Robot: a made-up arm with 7 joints. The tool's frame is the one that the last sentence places.
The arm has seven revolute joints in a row. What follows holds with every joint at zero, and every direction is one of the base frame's.
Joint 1 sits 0.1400 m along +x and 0.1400 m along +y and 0.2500 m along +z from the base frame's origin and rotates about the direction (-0.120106, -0.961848, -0.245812).
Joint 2 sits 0.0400 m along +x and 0.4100 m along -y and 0.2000 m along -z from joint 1 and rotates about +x.
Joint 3 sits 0.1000 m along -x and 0.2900 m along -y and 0.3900 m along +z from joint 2 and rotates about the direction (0.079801, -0.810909, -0.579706).
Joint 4 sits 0.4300 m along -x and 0.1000 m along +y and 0.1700 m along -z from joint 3 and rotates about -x.
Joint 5 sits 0.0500 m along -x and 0.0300 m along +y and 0.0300 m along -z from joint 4 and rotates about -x.
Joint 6 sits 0.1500 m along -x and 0.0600 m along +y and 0.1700 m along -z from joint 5 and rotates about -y.
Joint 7 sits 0.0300 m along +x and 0.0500 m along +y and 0.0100 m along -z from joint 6 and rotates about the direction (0.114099, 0.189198, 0.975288).
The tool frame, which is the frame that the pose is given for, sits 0.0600 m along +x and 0.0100 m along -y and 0.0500 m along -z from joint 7; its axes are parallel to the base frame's.
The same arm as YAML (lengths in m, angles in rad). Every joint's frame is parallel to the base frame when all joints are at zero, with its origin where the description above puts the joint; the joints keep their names.
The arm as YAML. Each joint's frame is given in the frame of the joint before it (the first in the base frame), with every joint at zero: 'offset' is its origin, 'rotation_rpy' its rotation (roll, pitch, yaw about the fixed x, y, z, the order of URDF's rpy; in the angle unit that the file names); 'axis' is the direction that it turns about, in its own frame. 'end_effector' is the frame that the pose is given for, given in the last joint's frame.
length_unit: m
angle_unit: rad
chain:
  - id: joint 1
    offset: [0.14, 0.14, 0.25]
    rotation_rpy: [0.0, 0.0, 0.0]
    axis: [-0.120106, -0.961848, -0.245812]
  - id: joint 2
    offset: [0.04, -0.41, -0.2]
    rotation_rpy: [0.0, 0.0, 0.0]
    axis: "+x"
  - id: joint 3
    offset: [-0.1, -0.29, 0.39]
    rotation_rpy: [0.0, 0.0, 0.0]
    axis: [0.079801, -0.810909, -0.579706]
  - id: joint 4
    offset: [-0.43, 0.1, -0.17]
    rotation_rpy: [0.0, 0.0, 0.0]
    axis: "-x"
  - id: joint 5
    offset: [-0.05, 0.03, -0.03]
    rotation_rpy: [0.0, 0.0, 0.0]
    axis: "-x"
  - id: joint 6
    offset: [-0.15, 0.06, -0.17]
    rotation_rpy: [0.0, 0.0, 0.0]
    axis: "-y"
  - id: joint 7
    offset: [0.03, 0.05, -0.01]
    rotation_rpy: [0.0, 0.0, 0.0]
    axis: [0.114099, 0.189198, 0.975288]
end_effector:
  offset: [0.06, -0.01, -0.05]
  rotation_rpy: [0.0, 0.0, 0.0]

